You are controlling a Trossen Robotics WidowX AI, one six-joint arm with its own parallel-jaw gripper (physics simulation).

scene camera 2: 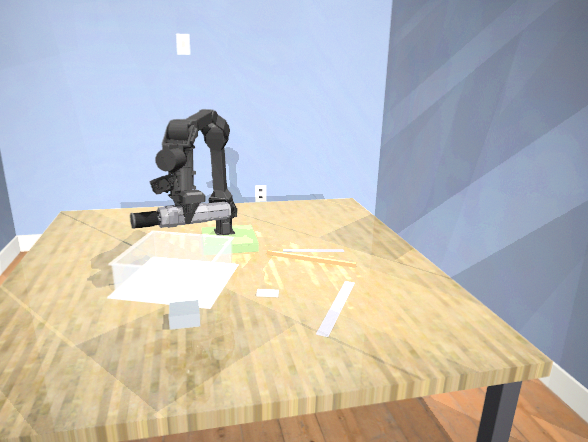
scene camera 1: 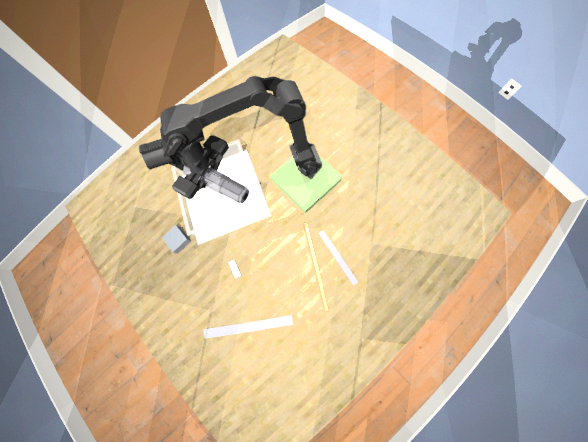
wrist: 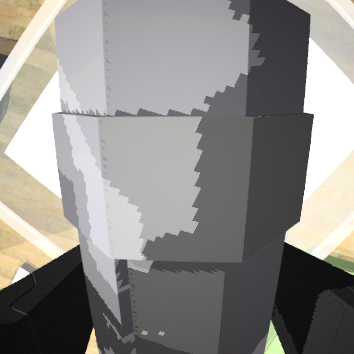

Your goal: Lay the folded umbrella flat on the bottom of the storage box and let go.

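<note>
The folded umbrella is a thick grey faceted cylinder with a black end at the left in scene camera 2. My gripper is shut on it, with one black finger on each side, and holds it roughly level. The storage box has clear, see-through walls. The umbrella is above the height of its rim, over the box area. A bright white flat area shows at the box; its borders with the box are hard to tell. The umbrella hides much of the box in the wrist view.
A grey cube stands beside the box. A green slab lies at the arm's foot. A small white block, two white strips and an orange-yellow stick lie on the table.
</note>
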